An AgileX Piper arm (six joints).
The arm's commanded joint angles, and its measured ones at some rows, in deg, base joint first. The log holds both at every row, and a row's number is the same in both.
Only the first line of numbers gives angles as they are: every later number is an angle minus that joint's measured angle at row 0.
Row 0, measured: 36.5 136.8 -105.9 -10.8 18.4 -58.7
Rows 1 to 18, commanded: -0.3 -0.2 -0.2 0.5 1.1 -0.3; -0.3 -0.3 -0.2 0.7 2.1 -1.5; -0.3 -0.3 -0.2 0.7 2.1 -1.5; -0.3 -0.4 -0.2 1.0 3.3 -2.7; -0.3 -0.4 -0.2 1.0 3.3 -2.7; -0.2 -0.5 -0.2 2.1 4.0 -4.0; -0.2 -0.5 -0.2 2.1 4.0 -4.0; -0.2 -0.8 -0.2 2.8 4.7 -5.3; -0.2 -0.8 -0.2 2.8 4.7 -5.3; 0.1 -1.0 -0.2 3.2 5.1 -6.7; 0.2 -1.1 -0.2 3.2 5.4 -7.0; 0.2 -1.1 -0.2 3.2 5.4 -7.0; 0.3 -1.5 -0.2 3.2 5.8 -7.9; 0.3 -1.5 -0.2 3.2 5.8 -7.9; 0.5 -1.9 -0.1 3.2 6.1 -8.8; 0.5 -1.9 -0.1 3.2 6.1 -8.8; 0.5 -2.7 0.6 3.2 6.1 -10.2; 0.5 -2.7 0.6 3.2 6.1 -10.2
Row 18, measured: 0.3 -1.0 0.0 2.9 5.3 -8.5
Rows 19 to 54, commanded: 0.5 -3.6 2.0 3.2 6.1 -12.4; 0.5 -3.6 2.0 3.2 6.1 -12.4; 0.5 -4.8 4.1 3.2 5.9 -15.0; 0.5 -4.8 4.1 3.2 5.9 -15.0; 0.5 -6.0 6.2 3.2 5.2 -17.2; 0.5 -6.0 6.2 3.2 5.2 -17.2; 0.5 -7.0 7.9 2.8 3.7 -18.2; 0.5 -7.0 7.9 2.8 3.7 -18.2; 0.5 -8.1 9.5 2.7 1.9 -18.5; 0.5 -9.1 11.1 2.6 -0.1 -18.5; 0.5 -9.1 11.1 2.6 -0.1 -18.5; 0.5 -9.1 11.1 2.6 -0.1 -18.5; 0.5 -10.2 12.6 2.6 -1.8 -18.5; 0.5 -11.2 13.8 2.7 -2.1 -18.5; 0.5 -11.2 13.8 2.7 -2.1 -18.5; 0.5 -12.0 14.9 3.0 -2.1 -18.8; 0.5 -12.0 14.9 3.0 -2.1 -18.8; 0.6 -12.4 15.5 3.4 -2.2 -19.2; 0.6 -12.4 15.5 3.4 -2.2 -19.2; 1.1 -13.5 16.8 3.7 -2.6 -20.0; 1.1 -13.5 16.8 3.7 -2.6 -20.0; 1.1 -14.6 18.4 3.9 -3.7 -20.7; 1.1 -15.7 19.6 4.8 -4.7 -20.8; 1.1 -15.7 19.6 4.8 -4.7 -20.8; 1.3 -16.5 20.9 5.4 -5.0 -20.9; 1.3 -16.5 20.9 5.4 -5.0 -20.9; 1.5 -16.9 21.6 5.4 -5.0 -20.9; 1.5 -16.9 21.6 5.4 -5.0 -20.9; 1.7 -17.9 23.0 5.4 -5.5 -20.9; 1.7 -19.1 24.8 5.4 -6.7 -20.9; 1.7 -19.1 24.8 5.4 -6.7 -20.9; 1.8 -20.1 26.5 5.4 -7.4 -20.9; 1.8 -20.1 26.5 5.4 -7.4 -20.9; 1.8 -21.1 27.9 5.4 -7.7 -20.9; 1.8 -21.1 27.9 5.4 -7.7 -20.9; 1.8 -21.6 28.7 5.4 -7.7 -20.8
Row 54, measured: 2.2 -18.8 27.1 5.2 -4.6 -21.1
